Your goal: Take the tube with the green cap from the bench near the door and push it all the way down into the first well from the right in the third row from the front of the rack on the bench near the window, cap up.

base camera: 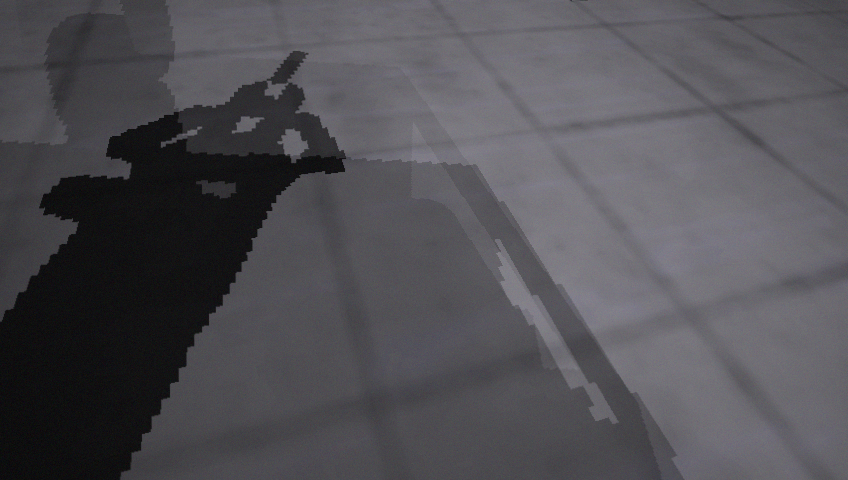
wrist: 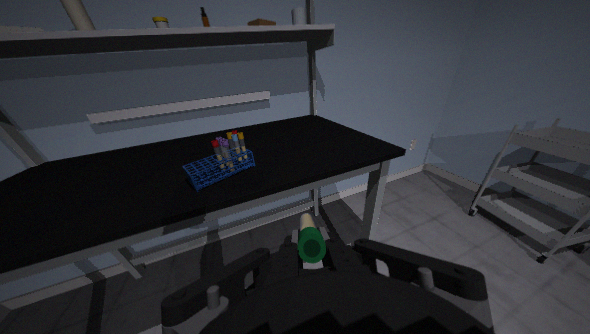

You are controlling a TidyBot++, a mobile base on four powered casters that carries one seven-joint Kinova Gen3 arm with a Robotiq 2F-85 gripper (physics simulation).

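Frame: origin at the arm's base, x ahead, y left, z up, level; millimetres.
Seen in the pictures: gripper, fingertip midpoint: [wrist: 309,239].
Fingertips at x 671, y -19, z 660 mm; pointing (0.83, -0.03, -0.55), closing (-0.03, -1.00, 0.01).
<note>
A point is followed by its place in that frame.
The tube with the green cap [wrist: 311,245] @[x 637, y -17, z 696 mm] is held between the fingertips of my gripper [wrist: 309,239] @[x 671, y -19, z 659 mm], its cap toward the wrist camera and its pale body pointing away. My gripper is shut on it and is in front of the bench, off its near edge. A blue wire rack [wrist: 194,179] @[x 1005, y 283, z 548 mm] stands on the black bench [wrist: 320,145] @[x 1237, y -134, z 517 mm] in the wrist view, left of and beyond my gripper. Several tubes with red, purple, yellow and light blue caps stand in the rack's right part. Single wells are too small to tell apart. The base camera view shows neither the rack nor the tube.
A shelf [wrist: 280,36] @[x 1593, y -15, z 955 mm] with small containers runs above the bench. A bench leg [wrist: 374,200] @[x 1132, y -349, z 276 mm] stands at its right end. A multi-tier cart [wrist: 500,155] @[x 1557, y -1451, z 170 mm] stands at the right by the wall. The base camera view shows tiled floor [base camera: 714,237] @[x 452, y -355, z -397 mm] with dark shadows across it.
</note>
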